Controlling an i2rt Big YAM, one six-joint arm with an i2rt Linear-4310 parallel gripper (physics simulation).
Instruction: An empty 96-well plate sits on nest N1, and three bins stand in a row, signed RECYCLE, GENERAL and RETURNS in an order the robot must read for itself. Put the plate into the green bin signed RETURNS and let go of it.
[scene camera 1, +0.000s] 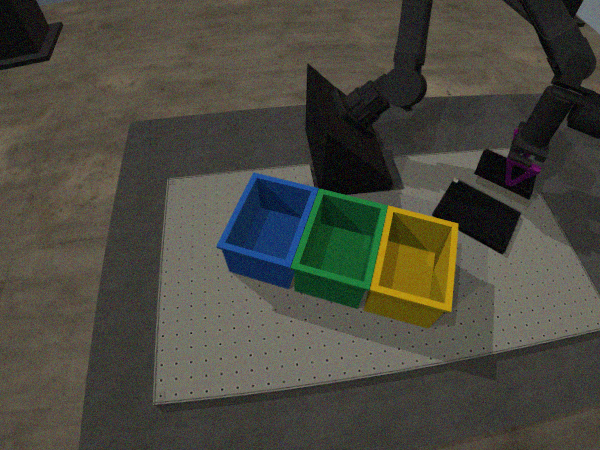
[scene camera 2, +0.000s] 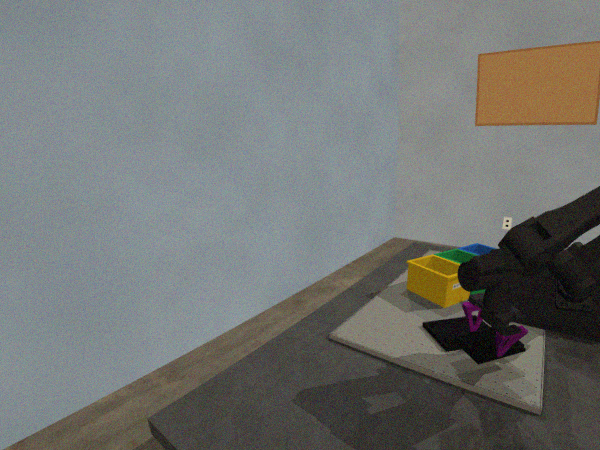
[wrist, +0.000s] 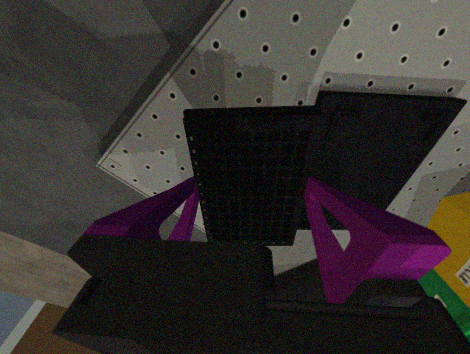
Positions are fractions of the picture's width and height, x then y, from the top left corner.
Labels:
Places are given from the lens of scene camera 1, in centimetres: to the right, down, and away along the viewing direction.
gripper (scene camera 1: 0.85, 0.39): 47, -11, 76
black 96-well plate (scene camera 1: 0.82, 0.37): 42, -13, 77
black nest (scene camera 1: 0.80, 0.48): 38, -2, 75

